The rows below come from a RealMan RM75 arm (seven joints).
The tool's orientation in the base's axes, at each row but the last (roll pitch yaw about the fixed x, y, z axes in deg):
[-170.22 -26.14 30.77]
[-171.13 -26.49 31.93]
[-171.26 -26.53 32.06]
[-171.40 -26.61 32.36]
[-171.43 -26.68 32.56]
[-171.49 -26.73 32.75]
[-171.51 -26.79 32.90]
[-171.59 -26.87 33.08]
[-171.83 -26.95 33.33]
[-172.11 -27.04 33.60]
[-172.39 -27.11 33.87]
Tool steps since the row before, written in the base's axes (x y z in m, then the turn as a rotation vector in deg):
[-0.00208 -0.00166 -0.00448 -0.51 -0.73 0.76]
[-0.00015 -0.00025 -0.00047 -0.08 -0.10 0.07]
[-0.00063 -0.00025 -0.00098 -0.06 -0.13 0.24]
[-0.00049 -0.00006 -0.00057 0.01 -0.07 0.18]
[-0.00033 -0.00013 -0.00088 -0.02 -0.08 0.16]
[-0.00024 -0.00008 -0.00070 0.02 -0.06 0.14]
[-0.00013 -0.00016 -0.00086 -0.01 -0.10 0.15]
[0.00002 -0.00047 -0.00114 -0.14 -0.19 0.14]
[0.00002 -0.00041 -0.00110 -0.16 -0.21 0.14]
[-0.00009 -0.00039 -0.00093 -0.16 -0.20 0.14]
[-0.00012 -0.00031 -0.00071 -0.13 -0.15 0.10]
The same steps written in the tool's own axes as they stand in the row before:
[-0.00434 0.00084 0.00276 -0.39 0.18 -1.09]
[-0.00044 0.00018 0.00028 -0.08 0.02 -0.12]
[-0.00103 -0.00003 0.00059 0.00 0.04 -0.28]
[-0.00065 -0.00016 0.00034 0.05 0.04 -0.18]
[-0.00071 0.00003 0.00063 0.02 0.03 -0.18]
[-0.00053 0.00001 0.00052 0.05 0.04 -0.14]
[-0.00056 0.00016 0.00066 0.01 0.05 -0.17]
[-0.00073 0.00053 0.00084 -0.13 0.05 -0.23]
[-0.00068 0.00048 0.00083 -0.16 0.05 -0.25]
[-0.00068 0.00037 0.00065 -0.15 0.04 -0.24]
[-0.00057 0.00026 0.00048 -0.12 0.03 -0.18]

